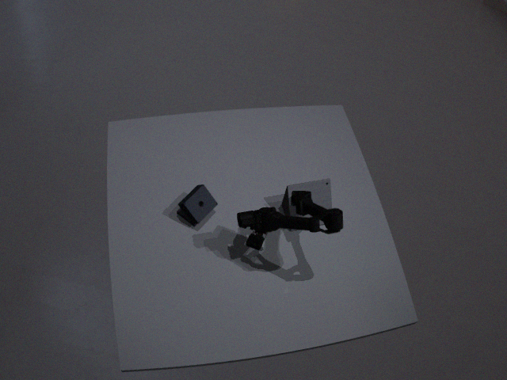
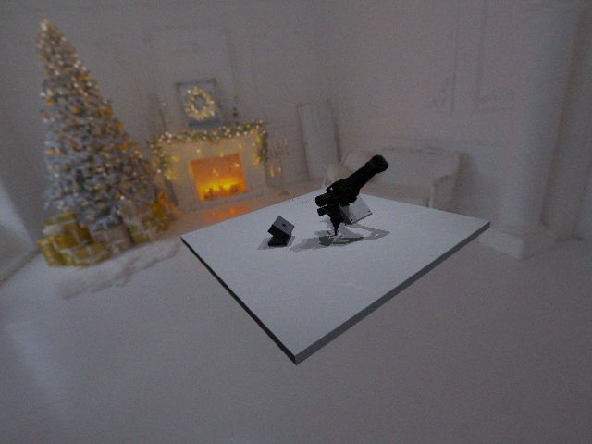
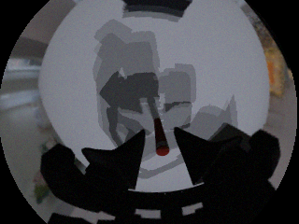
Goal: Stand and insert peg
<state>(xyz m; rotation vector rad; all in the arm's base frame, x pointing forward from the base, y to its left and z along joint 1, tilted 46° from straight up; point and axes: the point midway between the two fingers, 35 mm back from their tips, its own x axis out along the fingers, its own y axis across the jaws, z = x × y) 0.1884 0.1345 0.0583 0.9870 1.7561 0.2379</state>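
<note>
Now: the dark sloped panel 240 mm ahead of my gripper tip, 170 mm to the right of it and 30 mm above it. The rest, counted from my gripper tip: red peg (20 mm above).
</note>
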